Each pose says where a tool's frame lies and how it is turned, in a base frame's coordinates. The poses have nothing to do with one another.
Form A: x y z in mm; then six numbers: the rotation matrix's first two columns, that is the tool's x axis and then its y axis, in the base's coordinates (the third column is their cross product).
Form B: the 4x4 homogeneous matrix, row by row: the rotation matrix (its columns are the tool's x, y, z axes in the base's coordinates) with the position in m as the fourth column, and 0 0 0 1 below. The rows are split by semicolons. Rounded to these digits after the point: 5 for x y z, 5 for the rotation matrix.
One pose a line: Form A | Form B
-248.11 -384.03 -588.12 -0.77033 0.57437 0.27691 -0.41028 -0.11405 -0.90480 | -0.77033 -0.41028 -0.48811 -0.24811; 0.57437 -0.11405 -0.81061 -0.38403; 0.27691 -0.90480 0.32351 -0.58812; 0 0 0 1
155.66 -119.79 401.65 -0.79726 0.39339 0.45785 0.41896 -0.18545 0.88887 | -0.79726 0.41896 0.43458 0.15566; 0.39339 -0.18545 0.90048 -0.11979; 0.45785 0.88887 -0.01696 0.40165; 0 0 0 1
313.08 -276.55 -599.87 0.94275 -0.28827 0.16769 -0.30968 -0.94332 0.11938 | 0.94275 -0.30968 0.12377 0.31308; -0.28827 -0.94332 -0.16448 -0.27655; 0.16769 0.11938 -0.97859 -0.59987; 0 0 0 1
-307.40 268.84 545.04 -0.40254 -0.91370 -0.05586 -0.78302 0.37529 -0.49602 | -0.40254 -0.78302 0.47418 -0.30740; -0.91370 0.37529 -0.15593 0.26884; -0.05586 -0.49602 -0.86651 0.54504; 0 0 0 1
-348.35 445.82 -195.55 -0.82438 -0.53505 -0.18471 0.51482 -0.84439 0.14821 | -0.82438 0.51482 -0.23527 -0.34835; -0.53505 -0.84439 0.02709 0.44582; -0.18471 0.14821 0.97155 -0.19555; 0 0 0 1
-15.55 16.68 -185.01 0.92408 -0.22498 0.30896 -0.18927 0.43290 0.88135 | 0.92408 -0.18927 -0.33203 -0.01555; -0.22498 0.43290 -0.87291 0.01668; 0.30896 0.88135 0.35745 -0.18501; 0 0 0 1
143.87 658.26 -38.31 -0.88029 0.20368 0.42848 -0.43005 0.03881 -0.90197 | -0.88029 -0.43005 -0.20034 0.14387; 0.20368 0.03881 -0.97826 0.65826; 0.42848 -0.90197 0.05343 -0.03831; 0 0 0 1
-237.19 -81.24 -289.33 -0.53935 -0.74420 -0.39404 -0.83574 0.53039 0.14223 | -0.53935 -0.83574 0.10315 -0.23719; -0.74420 0.53039 0.40603 -0.08124; -0.39404 0.14223 -0.90802 -0.28933; 0 0 0 1
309.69 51.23 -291.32 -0.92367 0.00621 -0.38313 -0.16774 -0.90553 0.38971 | -0.92367 -0.16774 -0.34452 0.30969; 0.00621 -0.90553 0.42423 0.05123; -0.38313 0.38971 0.83745 -0.29132; 0 0 0 1
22.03 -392.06 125.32 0.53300 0.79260 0.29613 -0.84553 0.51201 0.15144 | 0.53300 -0.84553 -0.03159 0.02203; 0.79260 0.51201 -0.33110 -0.39206; 0.29613 0.15144 0.94307 0.12532; 0 0 0 1
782.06 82.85 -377.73 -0.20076 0.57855 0.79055 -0.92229 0.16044 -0.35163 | -0.20076 -0.92229 -0.33027 0.78206; 0.57855 0.16044 -0.79971 0.08285; 0.79055 -0.35163 0.50138 -0.37773; 0 0 0 1
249.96 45.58 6.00 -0.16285 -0.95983 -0.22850 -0.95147 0.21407 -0.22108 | -0.16285 -0.95147 0.26111 0.24996; -0.95983 0.21407 0.18141 0.04558; -0.22850 -0.22108 -0.94811 0.00600; 0 0 0 1
